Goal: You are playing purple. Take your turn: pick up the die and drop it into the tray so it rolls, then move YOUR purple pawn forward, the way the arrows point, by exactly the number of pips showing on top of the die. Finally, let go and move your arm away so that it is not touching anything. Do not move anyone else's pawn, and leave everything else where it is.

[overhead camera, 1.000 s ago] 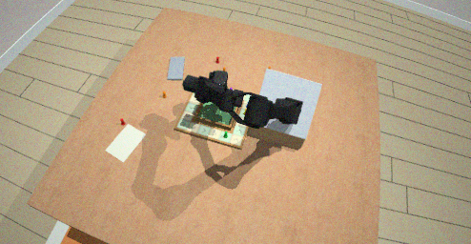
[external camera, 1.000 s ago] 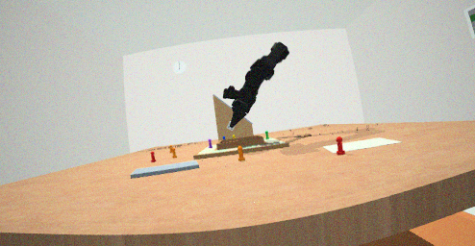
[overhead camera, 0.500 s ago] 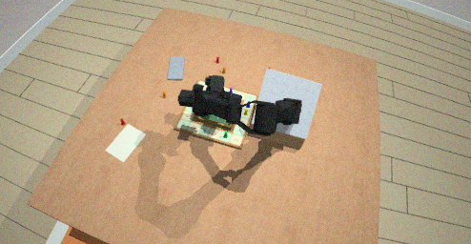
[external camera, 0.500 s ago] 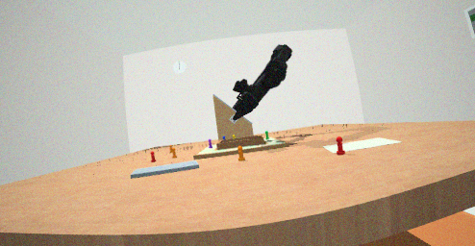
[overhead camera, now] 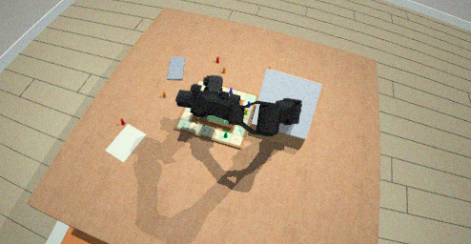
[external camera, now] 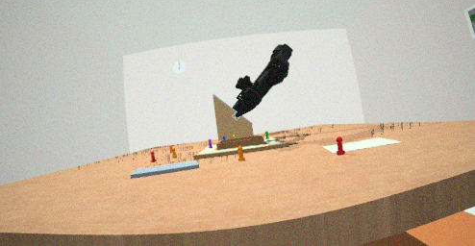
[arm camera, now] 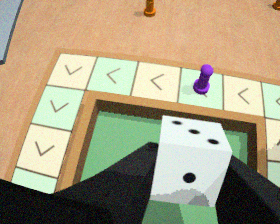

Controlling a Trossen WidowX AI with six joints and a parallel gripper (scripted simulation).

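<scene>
Right now the white die is right at my gripper tip. From my gripper tip the other things lie so: green tray 110 mm below; then yellow pawn 110 mm behind, 90 mm below, 30 mm to the right; then purple pawn 110 mm to the right, 90 mm below, 10 mm behind.
</scene>
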